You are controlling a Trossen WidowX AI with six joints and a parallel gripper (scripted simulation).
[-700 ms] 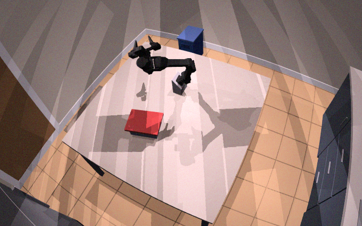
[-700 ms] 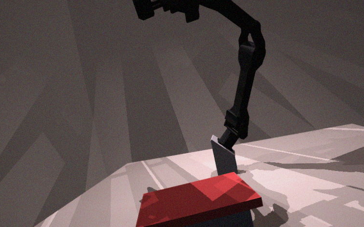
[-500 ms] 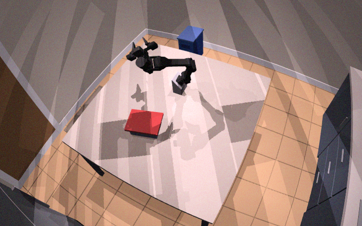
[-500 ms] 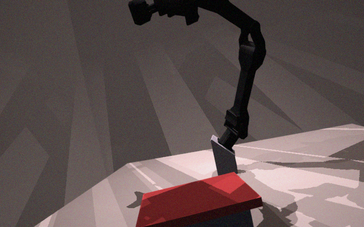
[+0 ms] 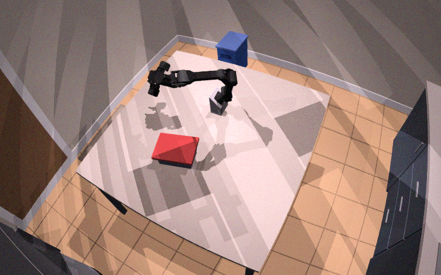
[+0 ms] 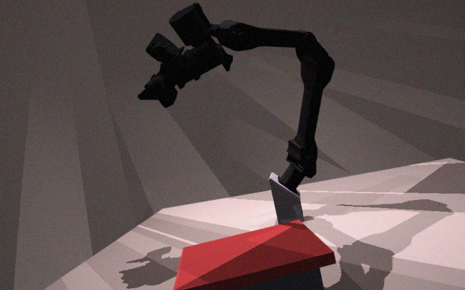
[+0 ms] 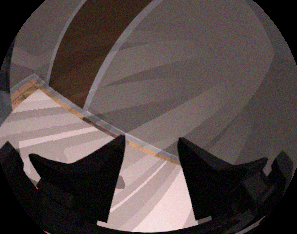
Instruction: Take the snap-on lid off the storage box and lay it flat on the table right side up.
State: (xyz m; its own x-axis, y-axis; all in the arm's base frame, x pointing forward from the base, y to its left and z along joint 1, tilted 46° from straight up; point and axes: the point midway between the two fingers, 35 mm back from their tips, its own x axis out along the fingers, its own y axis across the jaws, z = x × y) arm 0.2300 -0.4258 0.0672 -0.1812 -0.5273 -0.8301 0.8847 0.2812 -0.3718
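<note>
Right now the red lid is 180 mm ahead of my gripper tip, 190 mm to the left of it and 340 mm below it. From my gripper tip the other things lie so: storage box (180 mm ahead, 190 mm to the left, 380 mm below).
</note>
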